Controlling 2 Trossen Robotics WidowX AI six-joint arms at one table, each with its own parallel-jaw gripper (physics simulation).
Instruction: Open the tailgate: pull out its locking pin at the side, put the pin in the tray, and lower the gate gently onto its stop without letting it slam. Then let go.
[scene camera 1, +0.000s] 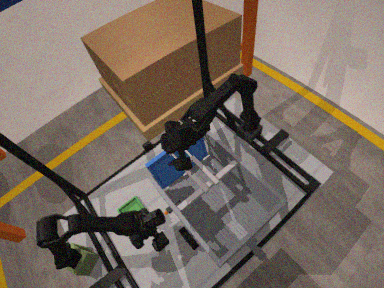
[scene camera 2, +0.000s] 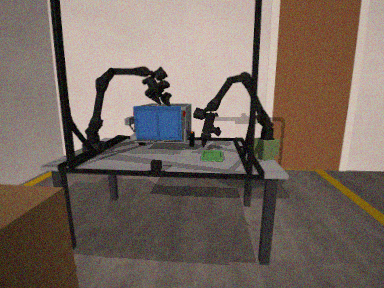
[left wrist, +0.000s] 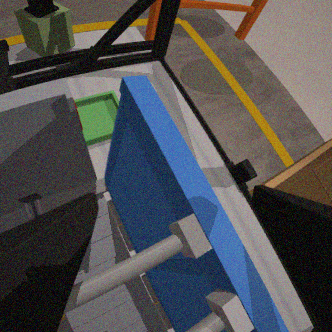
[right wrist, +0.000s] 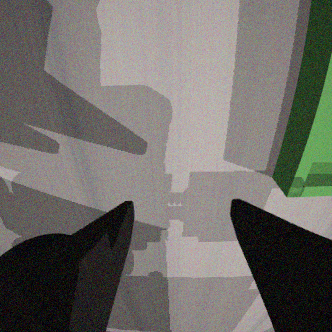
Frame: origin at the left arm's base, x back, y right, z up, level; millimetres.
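Seen in the pictures: left gripper, fingertip midpoint: (scene camera 1: 166, 154) (scene camera 2: 165, 105) (left wrist: 176, 197); right gripper, fingertip midpoint: (scene camera 1: 159, 230) (scene camera 2: 203, 146) (right wrist: 182, 207); left arm's base, link origin: (scene camera 1: 249, 127) (scene camera 2: 93, 142); right arm's base, link origin: (scene camera 1: 73, 258) (scene camera 2: 266, 138) (left wrist: 41, 8).
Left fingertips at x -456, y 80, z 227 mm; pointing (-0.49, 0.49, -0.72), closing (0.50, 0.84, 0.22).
Observation:
Pixels of each thing's top centre, then the offset from my left fingertips to it.
- pin's orange head, top centre: (scene camera 1: 165, 212) (scene camera 2: 191, 131) dy -107, dx -149, dz -164 mm
- green tray, top centre: (left wrist: 89, 115) (scene camera 1: 134, 214) (scene camera 2: 212, 153) dy +34, dx -263, dz -268 mm
- black wheel, top centre: (scene camera 1: 187, 236) dy -234, dx -155, dz -186 mm
The blue tailgate (scene camera 1: 164, 174) (scene camera 2: 158, 123) (left wrist: 165, 135) stands upright at the truck's end. The pin's orange head (scene camera 1: 166, 213) (scene camera 2: 192, 133) shows at the truck's side near the gate; the pin does not show in the right wrist view. The green tray (scene camera 1: 131, 205) (scene camera 2: 212, 156) (left wrist: 99, 118) (right wrist: 304, 100) lies on the table beside the truck. My left gripper (scene camera 1: 182, 161) (scene camera 2: 162, 102) (left wrist: 176, 197) is open, its fingers on either side of the gate's upper edge. My right gripper (scene camera 1: 149, 243) (scene camera 2: 211, 138) (right wrist: 182, 207) is open and empty above the table, between truck and tray.
Pale grey bars (left wrist: 132, 267) cross the truck's bed behind the gate. A black wheel (scene camera 1: 189, 238) is at the truck's side. A green block (scene camera 1: 86, 261) (scene camera 2: 268, 149) (left wrist: 46, 31) is by the right arm's base. A large cardboard box (scene camera 1: 160, 50) (scene camera 2: 30, 230) stands beyond the table edge.

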